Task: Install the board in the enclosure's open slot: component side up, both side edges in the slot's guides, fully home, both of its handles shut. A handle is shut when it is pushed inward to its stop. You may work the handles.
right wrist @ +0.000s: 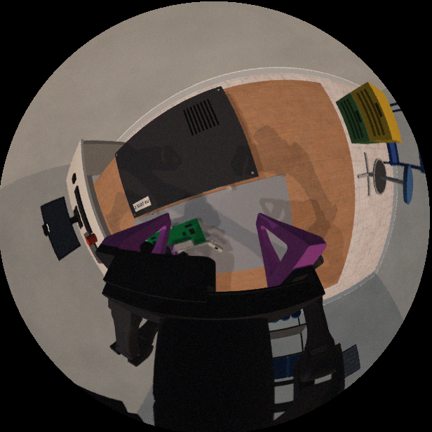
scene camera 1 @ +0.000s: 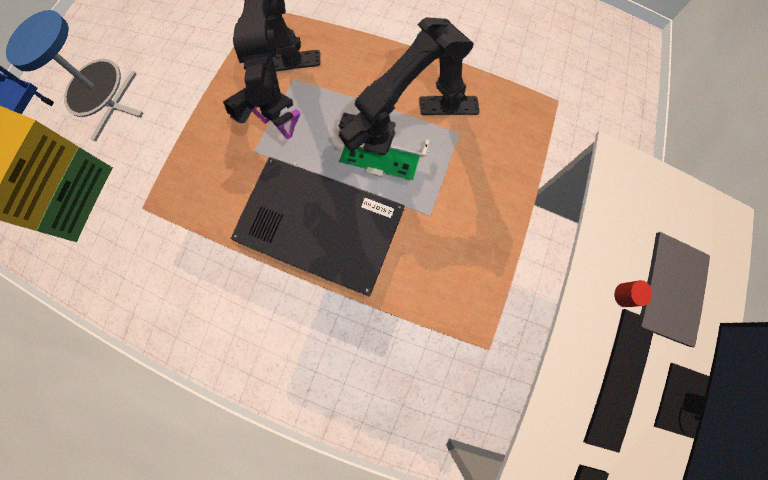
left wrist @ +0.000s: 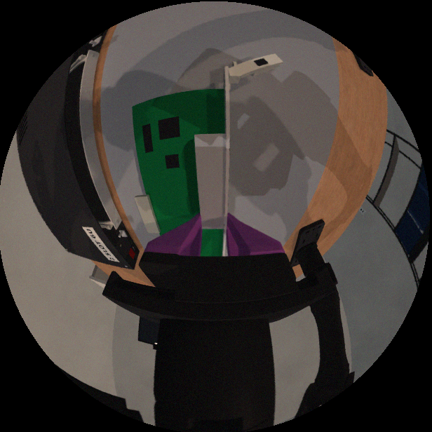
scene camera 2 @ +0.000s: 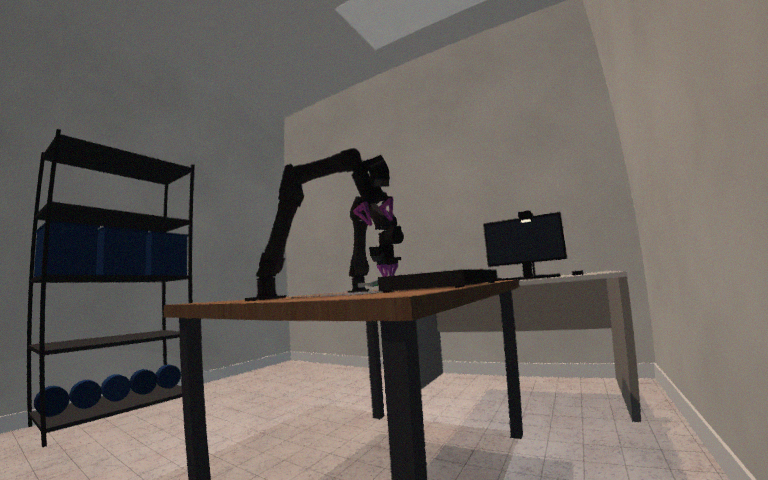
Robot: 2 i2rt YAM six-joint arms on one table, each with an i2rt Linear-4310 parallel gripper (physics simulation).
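Frame: origin at the left arm's base, x ahead, y left, z up, level; metres.
Seen in the pictures: left gripper, fingertip midpoint: [scene camera 1: 383, 149]; right gripper, fingertip midpoint: [scene camera 1: 278, 130] [scene camera 2: 381, 223]; left arm's base at its link origin: [scene camera 1: 449, 106] [scene camera 2: 359, 291]; right arm's base at its link origin: [scene camera 1: 292, 61] [scene camera 2: 266, 299].
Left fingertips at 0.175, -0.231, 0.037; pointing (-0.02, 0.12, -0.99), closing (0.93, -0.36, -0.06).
Offsets run from my left fingertips to a thing's middle, as dx, dy, dz. "*": to the spot under its first point.
The green board {* +0.037, -0.007, -0.004} [scene camera 1: 381, 161] lies component side up on the grey mat {* -0.014, -0.075, -0.004} [scene camera 1: 358, 147], just in front of the black enclosure {+0.212, -0.202, -0.012} [scene camera 1: 316, 226]. One cream handle {-0.002, +0.131, +0.019} [scene camera 1: 426, 147] sticks out at its right end. My left gripper [scene camera 1: 363, 146] is shut on the board's back edge; in the left wrist view the purple fingers [left wrist: 212, 240] clamp the board [left wrist: 177, 160] beside its cream edge strip. My right gripper [scene camera 1: 276, 119] is open and empty, raised over the mat's left end. The right wrist view shows its fingers [right wrist: 225, 241] wide apart above the board [right wrist: 186, 233].
The enclosure carries a white label {+0.187, -0.026, +0.012} [scene camera 1: 377, 208] near its slot side and a vent grille [scene camera 1: 265, 224]. The arm bases [scene camera 1: 449, 105] stand at the table's back edge. A desk with a monitor [scene camera 2: 524, 238] stands beyond the table.
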